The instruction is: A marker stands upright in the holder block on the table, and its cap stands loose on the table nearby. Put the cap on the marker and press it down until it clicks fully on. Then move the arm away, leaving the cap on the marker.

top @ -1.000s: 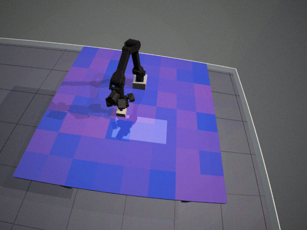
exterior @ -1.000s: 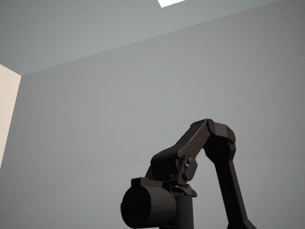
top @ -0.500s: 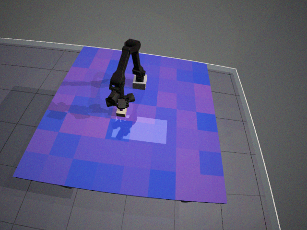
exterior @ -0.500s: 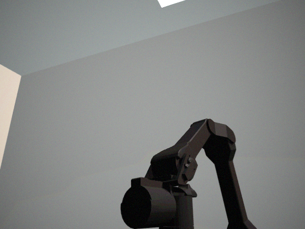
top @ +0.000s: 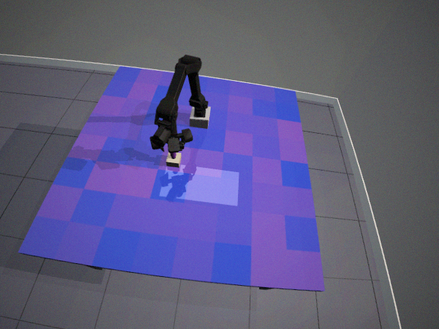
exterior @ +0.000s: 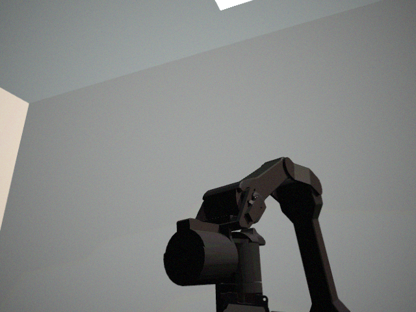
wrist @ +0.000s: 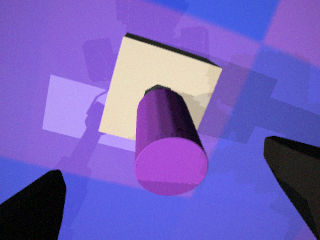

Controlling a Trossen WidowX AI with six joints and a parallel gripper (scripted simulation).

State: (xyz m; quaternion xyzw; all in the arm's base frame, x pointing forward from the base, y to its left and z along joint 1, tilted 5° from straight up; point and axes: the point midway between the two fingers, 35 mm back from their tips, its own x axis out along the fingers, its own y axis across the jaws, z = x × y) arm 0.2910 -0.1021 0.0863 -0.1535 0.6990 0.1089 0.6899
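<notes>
The marker cap is 20 mm below my gripper tip.
</notes>
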